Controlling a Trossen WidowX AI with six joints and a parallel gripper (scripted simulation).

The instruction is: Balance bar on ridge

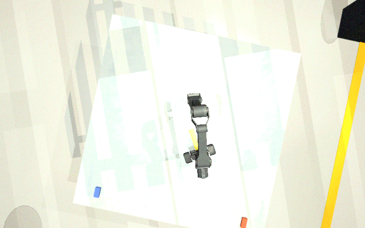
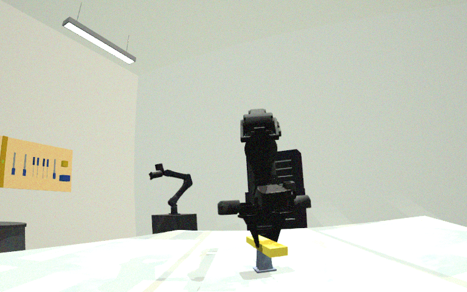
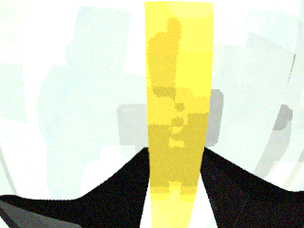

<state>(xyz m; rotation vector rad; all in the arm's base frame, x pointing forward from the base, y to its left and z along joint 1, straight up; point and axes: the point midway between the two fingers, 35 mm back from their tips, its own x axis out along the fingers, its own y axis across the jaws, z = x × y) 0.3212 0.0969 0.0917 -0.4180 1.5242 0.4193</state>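
The yellow bar is 2 cm behind my gripper tip and 1 cm to the right of it. Also, from my gripper tip: small orange block: 42 cm ahead, 40 cm to the left, 5 cm below; then small blue block: 42 cm ahead, 60 cm to the right, 5 cm below.
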